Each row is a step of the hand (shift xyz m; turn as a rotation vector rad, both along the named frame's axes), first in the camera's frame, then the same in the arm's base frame.
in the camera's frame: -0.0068 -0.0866 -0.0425 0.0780 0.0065 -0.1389
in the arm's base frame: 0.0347 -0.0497 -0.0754 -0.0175 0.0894 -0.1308
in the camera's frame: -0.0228 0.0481 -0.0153 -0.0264 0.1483 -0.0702
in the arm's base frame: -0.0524 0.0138 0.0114 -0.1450 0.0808 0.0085
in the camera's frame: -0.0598 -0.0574 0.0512 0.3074 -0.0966 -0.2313
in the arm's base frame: 0.0240 -0.0902 0.0280 0.1501 0.2230 -0.2917
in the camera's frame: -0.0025 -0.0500 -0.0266 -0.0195 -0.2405 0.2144
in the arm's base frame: 0.0200 -0.0272 -0.0455 0.2411 -0.1975 0.0840
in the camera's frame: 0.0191 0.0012 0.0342 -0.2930 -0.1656 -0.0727
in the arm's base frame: 0.0258 0.0095 0.0279 -0.1003 -0.3150 -0.0962
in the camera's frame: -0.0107 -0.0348 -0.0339 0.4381 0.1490 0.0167
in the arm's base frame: 0.0017 -0.0232 -0.0440 0.1752 0.4282 0.0185
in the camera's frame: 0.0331 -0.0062 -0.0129 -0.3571 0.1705 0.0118
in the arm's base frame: 0.0186 0.0244 -0.0189 -0.3251 -0.1785 0.1384
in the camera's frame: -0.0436 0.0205 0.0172 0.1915 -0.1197 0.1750
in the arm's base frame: -0.0326 -0.0248 0.0307 0.2723 0.0466 0.0730
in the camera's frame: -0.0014 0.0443 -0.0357 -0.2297 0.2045 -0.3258
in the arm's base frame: -0.0458 0.0318 -0.0114 -0.4175 0.0013 -0.1624
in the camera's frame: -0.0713 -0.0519 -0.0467 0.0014 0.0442 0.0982
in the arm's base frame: -0.0294 -0.0785 -0.0542 0.0144 0.0102 0.1062
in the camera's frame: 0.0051 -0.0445 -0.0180 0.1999 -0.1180 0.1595
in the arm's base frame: 0.0247 -0.0195 -0.0366 0.2695 0.0569 0.0589
